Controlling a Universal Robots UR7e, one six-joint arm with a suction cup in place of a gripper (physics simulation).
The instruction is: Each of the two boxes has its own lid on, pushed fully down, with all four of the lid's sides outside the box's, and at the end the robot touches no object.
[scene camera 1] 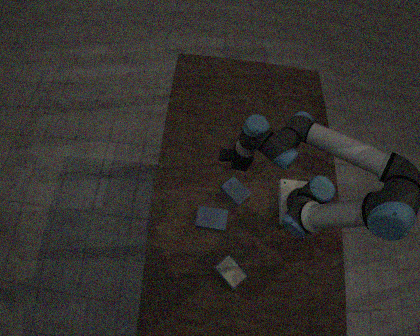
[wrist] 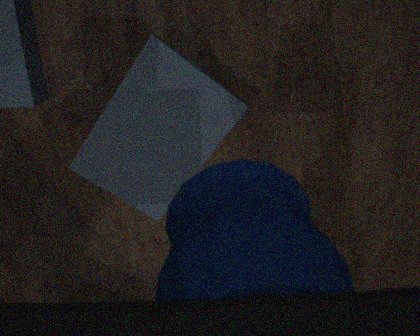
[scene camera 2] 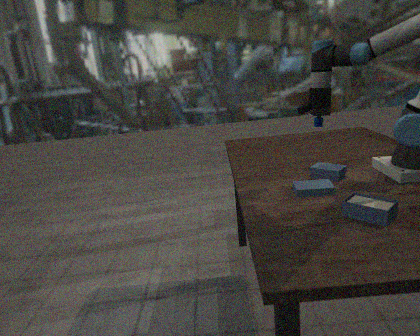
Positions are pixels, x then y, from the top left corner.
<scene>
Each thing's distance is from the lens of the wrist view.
my suction cup (wrist: 240, 228): 5 cm
smaller blue-grey lid (wrist: 168, 115): 23 cm
The marked spots on the smaller blue-grey lid and my suction cup are 19 cm apart.
</scene>
